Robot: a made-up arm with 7 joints. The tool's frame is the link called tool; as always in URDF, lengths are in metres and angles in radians. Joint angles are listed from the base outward. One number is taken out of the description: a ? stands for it. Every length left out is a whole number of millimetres.
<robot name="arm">
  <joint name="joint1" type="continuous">
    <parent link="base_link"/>
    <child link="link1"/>
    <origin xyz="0 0 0.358" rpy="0 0 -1.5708"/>
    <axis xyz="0 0 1"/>
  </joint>
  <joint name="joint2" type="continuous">
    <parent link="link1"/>
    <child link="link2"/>
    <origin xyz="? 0 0" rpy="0 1.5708 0"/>
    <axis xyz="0 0 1"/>
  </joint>
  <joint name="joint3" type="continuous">
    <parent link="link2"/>
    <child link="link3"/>
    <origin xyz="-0.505 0 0" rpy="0 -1.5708 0"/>
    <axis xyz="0 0 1"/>
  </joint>
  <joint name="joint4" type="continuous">
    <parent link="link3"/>
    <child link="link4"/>
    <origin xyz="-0.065 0.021 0" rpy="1.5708 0 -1.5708"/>
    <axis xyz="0 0 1"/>
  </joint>
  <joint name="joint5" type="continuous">
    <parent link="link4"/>
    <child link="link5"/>
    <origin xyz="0.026 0.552 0" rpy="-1.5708 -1.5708 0"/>
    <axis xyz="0 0 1"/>
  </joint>
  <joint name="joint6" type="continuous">
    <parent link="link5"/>
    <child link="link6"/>
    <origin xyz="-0.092 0 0" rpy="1.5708 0 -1.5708"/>
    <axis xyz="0 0 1"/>
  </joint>
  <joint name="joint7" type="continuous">
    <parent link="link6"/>
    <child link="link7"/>
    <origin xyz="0.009 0.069 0" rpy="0 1.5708 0"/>
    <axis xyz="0 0 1"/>
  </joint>
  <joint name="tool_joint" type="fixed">
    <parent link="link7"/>
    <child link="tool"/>
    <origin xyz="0 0 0" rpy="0 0 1.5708"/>
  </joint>
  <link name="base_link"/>
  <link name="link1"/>
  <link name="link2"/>
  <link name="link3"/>
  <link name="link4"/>
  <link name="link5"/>
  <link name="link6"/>
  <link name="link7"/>
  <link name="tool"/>
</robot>
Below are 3 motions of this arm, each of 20 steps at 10 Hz.
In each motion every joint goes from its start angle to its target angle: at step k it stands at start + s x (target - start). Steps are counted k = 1, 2, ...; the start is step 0. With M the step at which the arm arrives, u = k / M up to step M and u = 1 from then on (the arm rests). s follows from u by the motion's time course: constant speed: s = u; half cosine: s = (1 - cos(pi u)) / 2; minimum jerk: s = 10 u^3 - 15 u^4 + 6 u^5.
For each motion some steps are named. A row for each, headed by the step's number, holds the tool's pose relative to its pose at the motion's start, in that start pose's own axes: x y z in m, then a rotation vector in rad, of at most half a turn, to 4 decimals.
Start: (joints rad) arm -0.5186 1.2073 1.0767 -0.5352 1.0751 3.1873 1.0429
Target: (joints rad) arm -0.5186 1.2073 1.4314 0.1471 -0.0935 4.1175 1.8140
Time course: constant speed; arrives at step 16
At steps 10, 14, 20:
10: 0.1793 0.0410 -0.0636 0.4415 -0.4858 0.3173
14: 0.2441 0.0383 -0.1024 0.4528 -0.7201 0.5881
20: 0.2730 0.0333 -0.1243 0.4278 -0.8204 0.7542

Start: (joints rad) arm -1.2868 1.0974 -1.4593 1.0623 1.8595 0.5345 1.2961
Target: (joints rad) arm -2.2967 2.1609 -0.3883 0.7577 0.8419 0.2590 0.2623
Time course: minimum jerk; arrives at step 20
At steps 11, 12, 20:
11: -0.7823 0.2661 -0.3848 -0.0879 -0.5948 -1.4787
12: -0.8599 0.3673 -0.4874 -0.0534 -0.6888 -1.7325
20: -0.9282 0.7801 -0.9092 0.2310 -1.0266 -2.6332

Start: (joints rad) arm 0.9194 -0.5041 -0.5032 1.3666 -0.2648 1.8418 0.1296
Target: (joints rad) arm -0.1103 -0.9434 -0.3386 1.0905 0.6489 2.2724 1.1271
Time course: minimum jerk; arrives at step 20
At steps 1, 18, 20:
1: -0.0006 0.0007 0.0001 -0.0010 0.0000 0.0021
18: -0.5438 0.5475 -0.2926 -1.0069 0.8821 1.4121
20: -0.5483 0.5503 -0.2982 -1.0141 0.8984 1.4182

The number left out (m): 0.07
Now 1 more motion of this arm.
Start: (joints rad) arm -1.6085 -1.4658 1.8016 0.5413 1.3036 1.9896 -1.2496
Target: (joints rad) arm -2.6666 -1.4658 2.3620 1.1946 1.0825 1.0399 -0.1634
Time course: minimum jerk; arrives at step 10
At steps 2, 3, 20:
2: 0.0369 -0.0167 -0.0169 0.0788 -0.0023 0.0746
3: 0.1014 -0.0481 -0.0541 0.2272 -0.0169 0.2011
20: 0.3903 -0.2762 -0.6177 1.2987 -0.7182 0.4790

